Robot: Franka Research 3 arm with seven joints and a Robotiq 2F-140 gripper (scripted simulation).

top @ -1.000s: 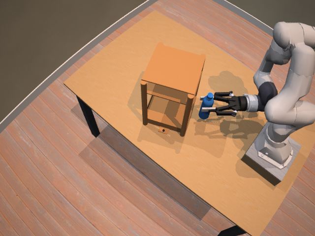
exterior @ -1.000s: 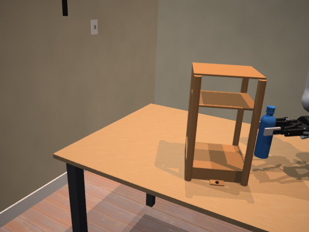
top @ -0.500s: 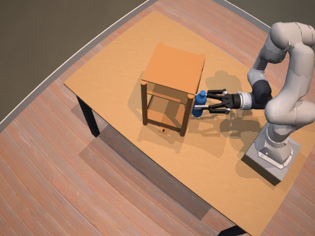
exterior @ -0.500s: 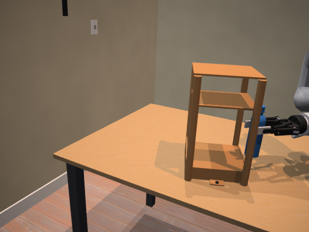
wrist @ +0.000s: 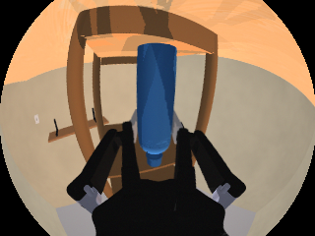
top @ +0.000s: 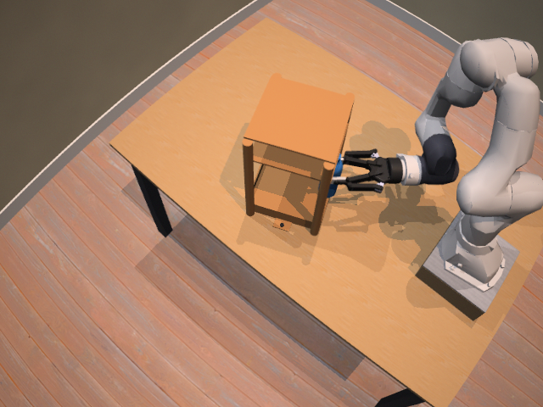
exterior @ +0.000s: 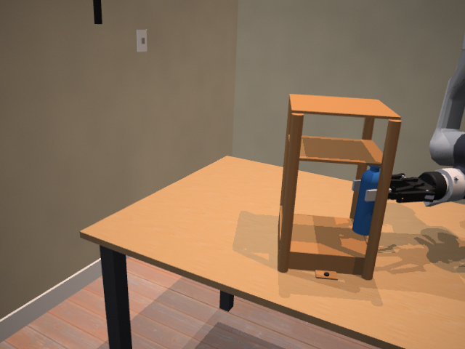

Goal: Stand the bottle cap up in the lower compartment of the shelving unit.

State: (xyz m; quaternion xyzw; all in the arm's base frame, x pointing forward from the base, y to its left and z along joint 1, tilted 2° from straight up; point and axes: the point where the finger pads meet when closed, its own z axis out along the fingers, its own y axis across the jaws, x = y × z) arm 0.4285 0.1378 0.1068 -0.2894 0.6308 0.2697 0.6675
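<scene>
My gripper is now 9 cm short of the shelving unit, 4 cm to the right of it and 1 cm below it.
</scene>
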